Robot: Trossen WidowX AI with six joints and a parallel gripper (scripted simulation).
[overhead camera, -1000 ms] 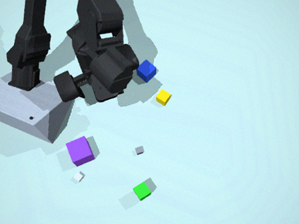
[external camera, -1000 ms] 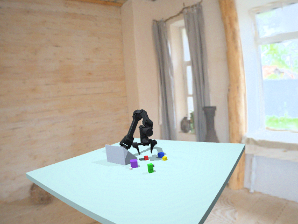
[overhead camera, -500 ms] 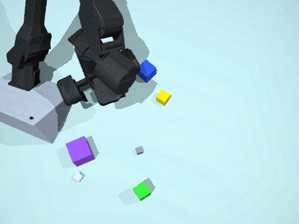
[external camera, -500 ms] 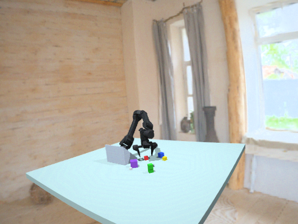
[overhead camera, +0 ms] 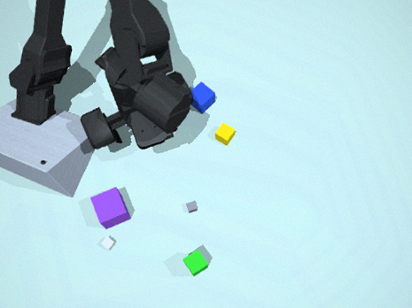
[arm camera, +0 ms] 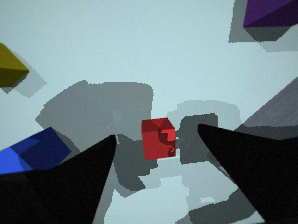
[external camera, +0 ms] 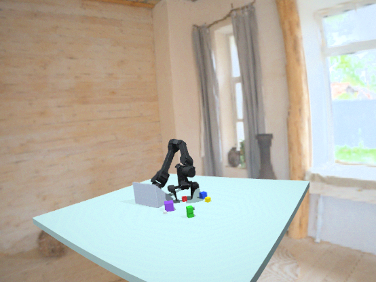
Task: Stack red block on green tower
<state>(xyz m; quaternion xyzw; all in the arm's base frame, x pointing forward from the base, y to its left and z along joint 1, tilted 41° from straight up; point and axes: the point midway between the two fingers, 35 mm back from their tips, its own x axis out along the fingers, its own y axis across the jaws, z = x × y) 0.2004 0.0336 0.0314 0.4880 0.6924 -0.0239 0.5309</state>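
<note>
Right now the red block is 1 cm above my gripper tip. Also, from my gripper tip: yellow block 15 cm ahead, 3 cm to the left, 1 cm above; then purple block 16 cm to the right, 2 cm above; then blue block 8 cm ahead, 9 cm to the left, 1 cm above.
</note>
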